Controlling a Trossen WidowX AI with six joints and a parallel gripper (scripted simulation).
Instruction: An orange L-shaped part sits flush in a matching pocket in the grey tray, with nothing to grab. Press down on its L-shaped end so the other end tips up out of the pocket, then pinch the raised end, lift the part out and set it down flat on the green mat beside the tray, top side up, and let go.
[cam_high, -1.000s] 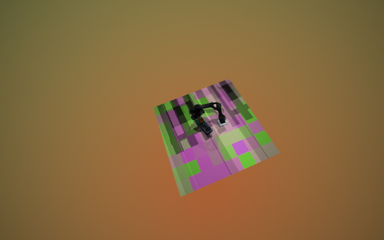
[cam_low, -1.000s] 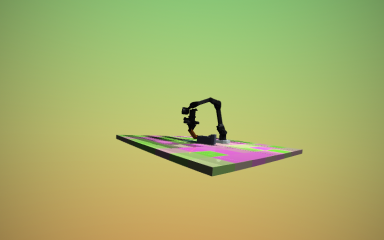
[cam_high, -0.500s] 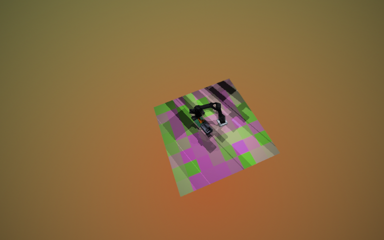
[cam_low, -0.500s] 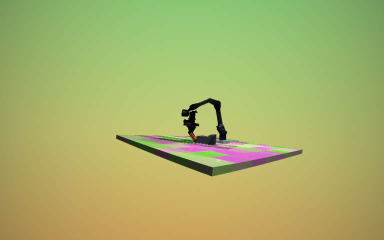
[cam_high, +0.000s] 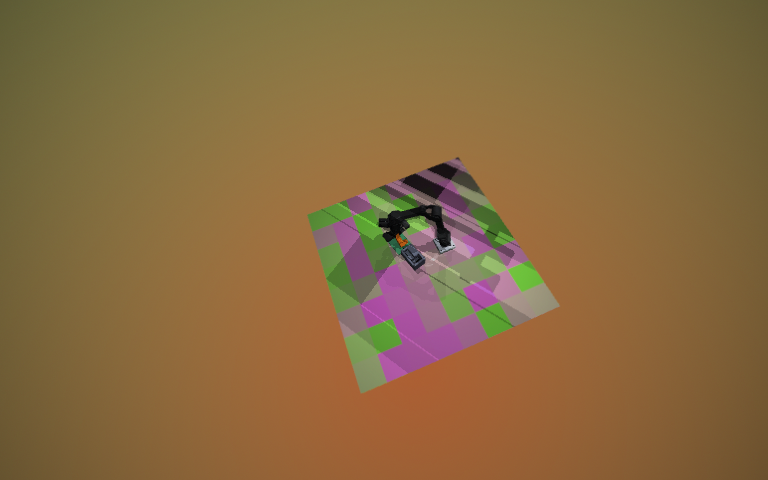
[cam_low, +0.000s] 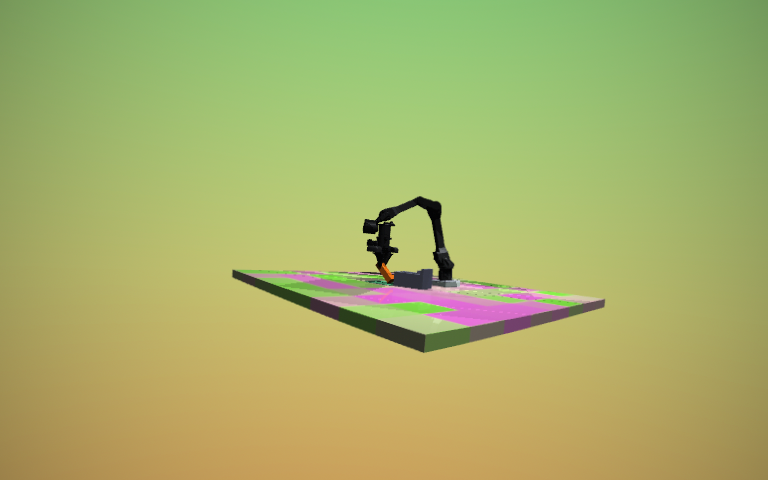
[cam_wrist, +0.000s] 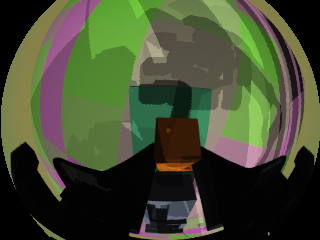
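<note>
Now: the orange L-shaped part 3 cm below my gripper tip, 3 cm behind it and 2 cm to the left of it. From my gripper tip the other things lie so: green mat 9 cm below, 2 cm to the left, 1 cm behind.
</note>
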